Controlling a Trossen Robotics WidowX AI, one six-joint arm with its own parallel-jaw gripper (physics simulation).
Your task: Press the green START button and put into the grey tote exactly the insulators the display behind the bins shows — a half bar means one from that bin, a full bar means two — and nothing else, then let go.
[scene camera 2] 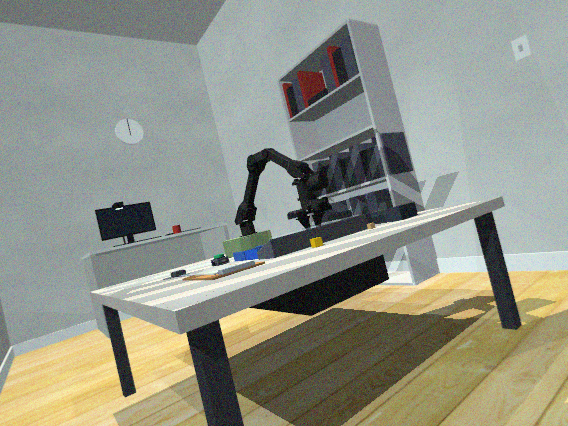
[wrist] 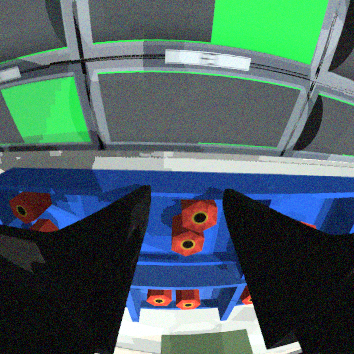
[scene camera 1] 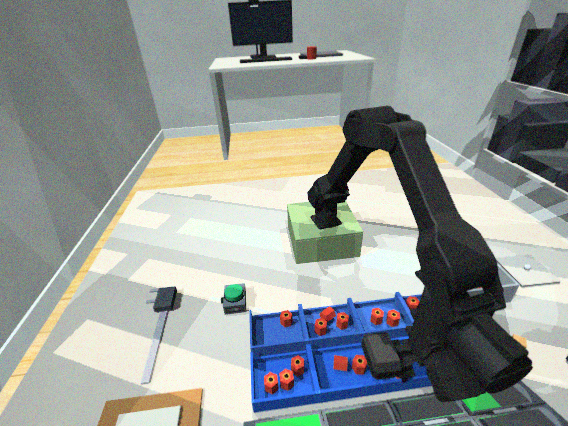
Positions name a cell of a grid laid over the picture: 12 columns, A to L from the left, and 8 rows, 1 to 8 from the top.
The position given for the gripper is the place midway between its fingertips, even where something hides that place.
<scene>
In view: the gripper (scene camera 1: I8).
The gripper shows as well in scene camera 2 (scene camera 2: G5) and in the wrist view (wrist: G5).
</scene>
